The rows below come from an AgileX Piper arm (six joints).
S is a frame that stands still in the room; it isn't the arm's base.
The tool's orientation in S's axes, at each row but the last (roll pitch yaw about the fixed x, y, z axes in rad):
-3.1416 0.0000 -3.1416
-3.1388 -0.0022 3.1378
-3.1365 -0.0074 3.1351
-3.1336 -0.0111 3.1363
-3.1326 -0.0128 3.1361
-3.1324 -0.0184 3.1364
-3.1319 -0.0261 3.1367
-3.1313 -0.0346 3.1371
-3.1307 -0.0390 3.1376
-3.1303 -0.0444 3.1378
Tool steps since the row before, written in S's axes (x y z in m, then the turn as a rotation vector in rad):
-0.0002 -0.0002 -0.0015 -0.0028 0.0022 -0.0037
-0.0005 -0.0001 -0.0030 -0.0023 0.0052 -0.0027
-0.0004 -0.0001 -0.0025 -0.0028 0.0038 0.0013
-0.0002 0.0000 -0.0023 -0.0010 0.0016 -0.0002
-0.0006 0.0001 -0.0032 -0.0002 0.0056 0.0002
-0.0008 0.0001 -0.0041 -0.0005 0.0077 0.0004
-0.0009 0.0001 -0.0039 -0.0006 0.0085 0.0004
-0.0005 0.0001 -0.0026 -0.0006 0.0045 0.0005
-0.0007 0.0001 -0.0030 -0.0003 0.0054 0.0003
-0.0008 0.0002 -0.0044 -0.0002 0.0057 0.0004
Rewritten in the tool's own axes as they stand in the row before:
0.0002 -0.0002 0.0015 0.0028 0.0022 0.0037
0.0005 -0.0001 0.0030 0.0023 0.0052 0.0027
0.0004 -0.0001 0.0025 0.0028 0.0038 -0.0013
0.0002 0.0000 0.0023 0.0010 0.0016 0.0002
0.0006 0.0001 0.0032 0.0002 0.0056 -0.0002
0.0007 0.0001 0.0041 0.0005 0.0077 -0.0005
0.0008 0.0001 0.0039 0.0007 0.0085 -0.0005
0.0004 0.0001 0.0026 0.0006 0.0045 -0.0005
0.0006 0.0001 0.0030 0.0003 0.0054 -0.0003
0.0006 0.0002 0.0044 0.0002 0.0057 -0.0005

